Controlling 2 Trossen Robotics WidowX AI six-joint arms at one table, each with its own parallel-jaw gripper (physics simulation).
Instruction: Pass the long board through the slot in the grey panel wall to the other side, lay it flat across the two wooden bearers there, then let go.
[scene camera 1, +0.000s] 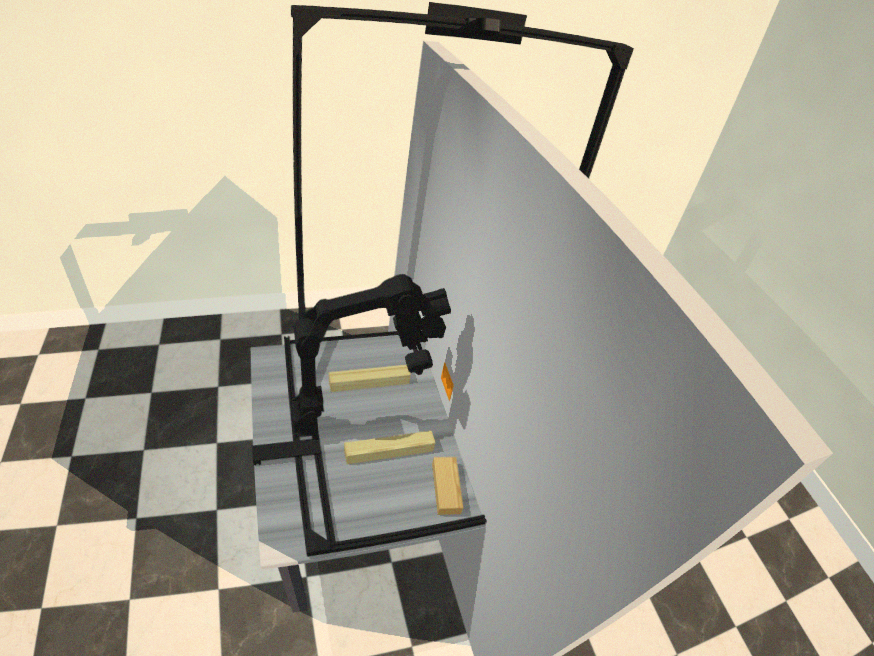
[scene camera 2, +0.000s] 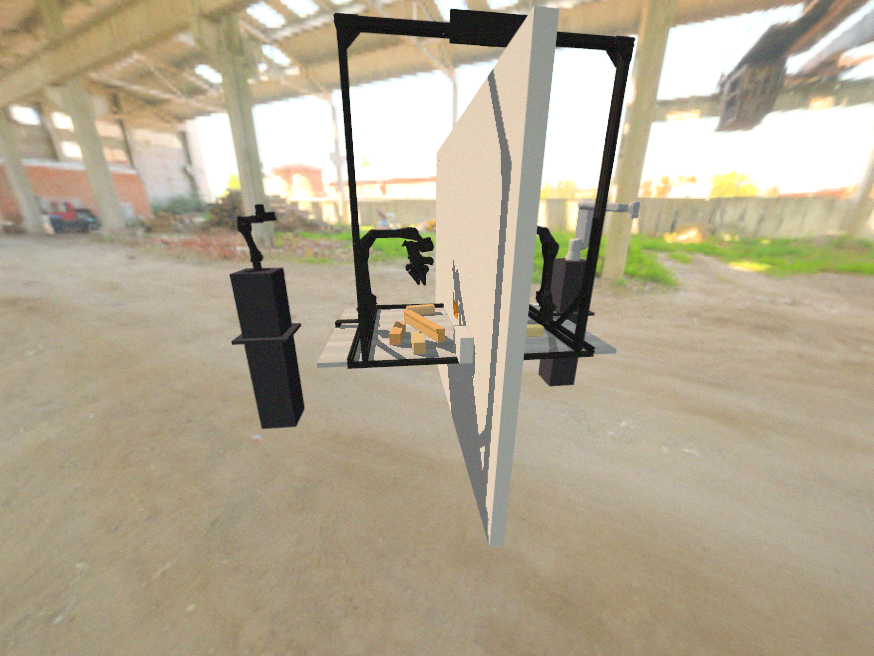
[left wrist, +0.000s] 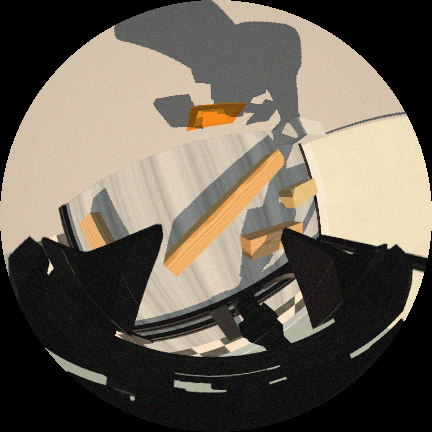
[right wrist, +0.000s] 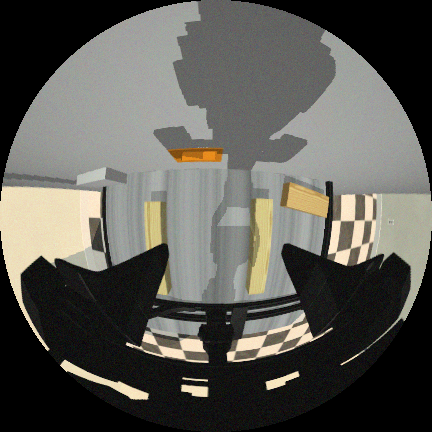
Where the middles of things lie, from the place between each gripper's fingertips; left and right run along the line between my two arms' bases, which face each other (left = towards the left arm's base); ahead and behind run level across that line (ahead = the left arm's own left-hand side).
Now: right hand 15 cm to the right of the orange-framed slot (left wrist: 204, 115), 15 cm above it and 4 cm past it.
My left gripper is now 80 mm past the orange-framed slot, 180 mm to the left of it and 100 mm above it.
